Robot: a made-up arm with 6 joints.
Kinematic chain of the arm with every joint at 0, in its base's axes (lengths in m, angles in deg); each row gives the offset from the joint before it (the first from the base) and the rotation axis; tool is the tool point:
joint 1: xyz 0 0 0.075 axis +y
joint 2: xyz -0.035 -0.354 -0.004 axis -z
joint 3: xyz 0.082 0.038 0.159 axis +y
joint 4: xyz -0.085 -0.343 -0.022 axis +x
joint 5: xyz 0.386 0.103 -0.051 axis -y
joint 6: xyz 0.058 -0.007 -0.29 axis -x
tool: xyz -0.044 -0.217 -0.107
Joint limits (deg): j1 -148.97..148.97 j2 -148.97..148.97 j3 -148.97..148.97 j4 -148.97..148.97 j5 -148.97..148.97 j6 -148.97..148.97
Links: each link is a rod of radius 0.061 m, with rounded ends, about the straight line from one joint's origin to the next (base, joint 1, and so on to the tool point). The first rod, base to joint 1, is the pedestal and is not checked.
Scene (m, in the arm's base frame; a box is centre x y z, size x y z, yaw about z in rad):
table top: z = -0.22
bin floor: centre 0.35 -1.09 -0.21 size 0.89 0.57 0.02 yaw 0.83
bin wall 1: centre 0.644 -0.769 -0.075 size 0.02 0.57 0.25 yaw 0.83
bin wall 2: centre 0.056 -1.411 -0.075 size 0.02 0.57 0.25 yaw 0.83
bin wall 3: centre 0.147 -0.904 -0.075 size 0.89 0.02 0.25 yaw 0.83
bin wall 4: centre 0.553 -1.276 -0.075 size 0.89 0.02 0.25 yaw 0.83
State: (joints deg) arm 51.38 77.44 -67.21 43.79 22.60 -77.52
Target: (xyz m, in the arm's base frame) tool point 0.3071 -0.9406 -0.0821
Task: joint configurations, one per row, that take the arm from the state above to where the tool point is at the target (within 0.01 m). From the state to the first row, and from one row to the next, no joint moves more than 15 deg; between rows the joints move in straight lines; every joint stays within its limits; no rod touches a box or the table.
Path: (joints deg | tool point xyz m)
1: 56.66 75.51 -58.16 39.58 16.24 -76.02 | 0.4535 -0.9201 0.0415
2: 61.95 73.58 -49.11 35.38 9.89 -74.51 | 0.3071 -0.9406 -0.0820

